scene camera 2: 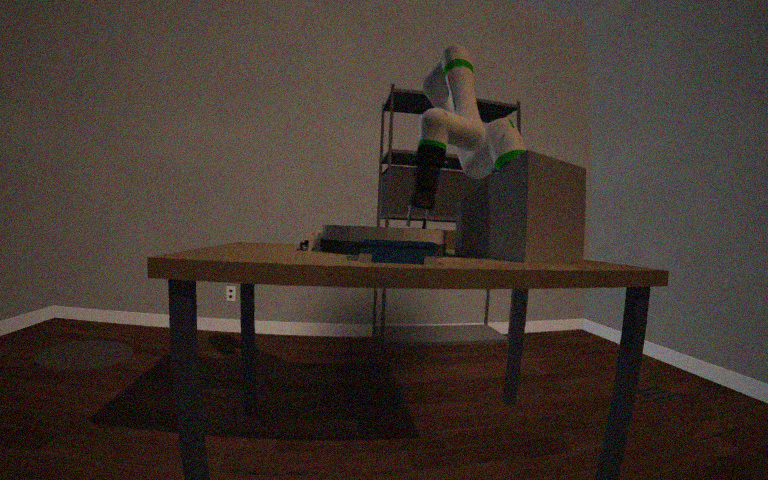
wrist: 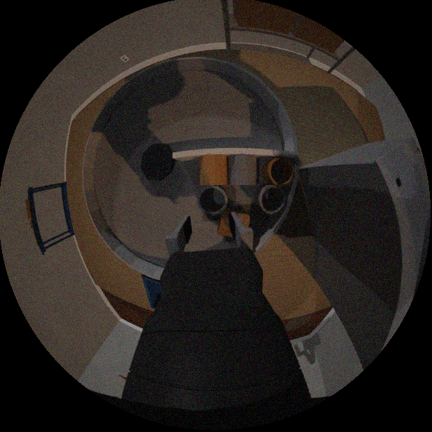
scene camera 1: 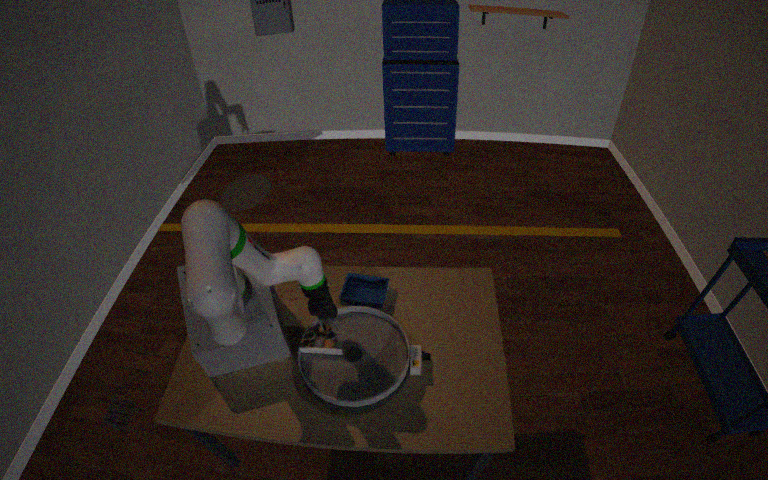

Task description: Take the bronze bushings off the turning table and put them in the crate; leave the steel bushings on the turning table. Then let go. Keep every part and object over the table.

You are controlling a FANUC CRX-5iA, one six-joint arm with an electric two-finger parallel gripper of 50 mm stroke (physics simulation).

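Pixels of known places: gripper, fingertip midpoint: [scene camera 2: 415, 227] [scene camera 1: 331, 329]; arm's base, link origin: [scene camera 2: 519, 181].
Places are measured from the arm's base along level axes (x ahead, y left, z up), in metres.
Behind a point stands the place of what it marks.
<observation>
The turning table [scene camera 1: 386, 392] @[x 0.619, y -0.194, z -0.190 m] [wrist: 89, 200] is a round grey dish with a rim and a white bar across part of it. In the wrist view a bronze bushing [wrist: 214, 169] lies on its side by the bar, beside a steel bushing [wrist: 243, 169] lying likewise. Another bronze bushing [wrist: 280, 164] stands upright near the rim. Two steel bushings [wrist: 213, 194] [wrist: 272, 192] stand open end up. Another bronze piece [wrist: 225, 226] shows partly behind a fingertip. My gripper [wrist: 209, 221] [scene camera 2: 417, 219] @[x 0.362, y 0.026, z -0.178 m] is open and empty above the dish. The blue crate [scene camera 1: 364, 290] @[x 0.421, y 0.305, z -0.263 m] [scene camera 2: 399, 251] @[x 0.428, y 0.353, z -0.239 m] [wrist: 151, 290] stands beside the dish.
A dark round hub [scene camera 1: 351, 351] @[x 0.454, y -0.042, z -0.206 m] [wrist: 157, 161] stands at the dish's middle. A small white box [scene camera 1: 416, 360] @[x 0.701, y -0.037, z -0.209 m] sits at the dish's outer side on the wooden table [scene camera 1: 464, 316] @[x 0.867, y 0.236, z -0.268 m] [scene camera 2: 271, 272] @[x 0.698, y 0.493, z -0.287 m]. The arm's grey pedestal [scene camera 1: 249, 360] @[x 0.067, y -0.162, z -0.219 m] [scene camera 2: 555, 209] @[x -0.084, y 0.117, z -0.099 m] stands at the table's other side.
</observation>
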